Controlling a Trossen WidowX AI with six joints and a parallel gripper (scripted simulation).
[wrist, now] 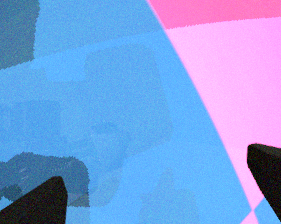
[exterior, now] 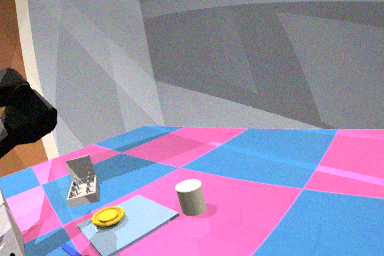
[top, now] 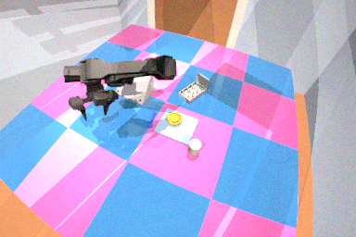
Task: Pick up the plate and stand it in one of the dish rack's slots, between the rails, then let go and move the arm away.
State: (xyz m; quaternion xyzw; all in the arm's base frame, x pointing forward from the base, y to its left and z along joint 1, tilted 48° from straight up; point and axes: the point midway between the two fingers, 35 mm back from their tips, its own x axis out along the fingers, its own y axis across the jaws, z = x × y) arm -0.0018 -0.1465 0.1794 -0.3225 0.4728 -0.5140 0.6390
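The blue spoon is 19 cm ahead of my gripper tip, 12 cm to the left of it and 6 cm below it. Also, from my gripper tip: yellow plate: 28 cm ahead, 16 cm to the left, 4 cm below; then white cup: 40 cm ahead, 7 cm to the left, 3 cm below; then pale blue sheet: 30 cm ahead, 14 cm to the left, 6 cm below.
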